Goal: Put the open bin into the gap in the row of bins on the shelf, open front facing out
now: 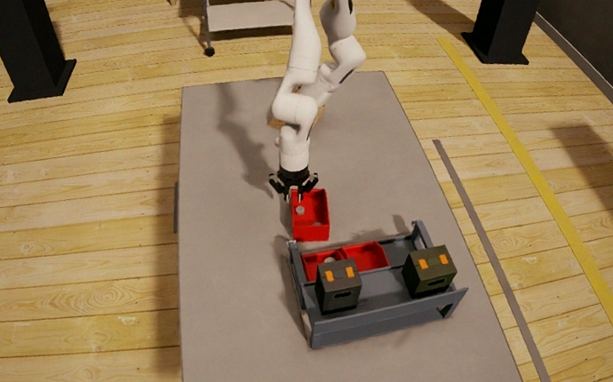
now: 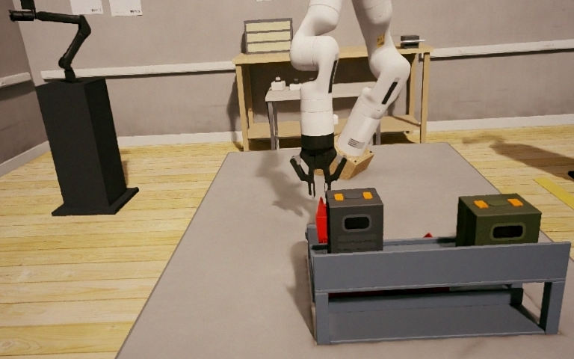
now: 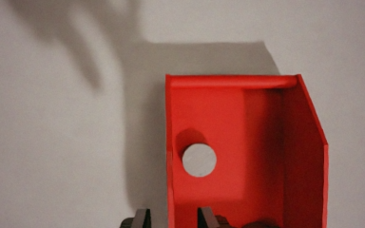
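My gripper is now 10 cm above the grey round part, 2 cm to the right of it and 2 cm past it. Also, from my hand: dark grey box 32 cm ahead, 6 cm to the left, 5 cm above; green box 31 cm ahead, 29 cm to the left, 4 cm above; grey shelf 25 cm ahead, 17 cm to the left, 4 cm below.
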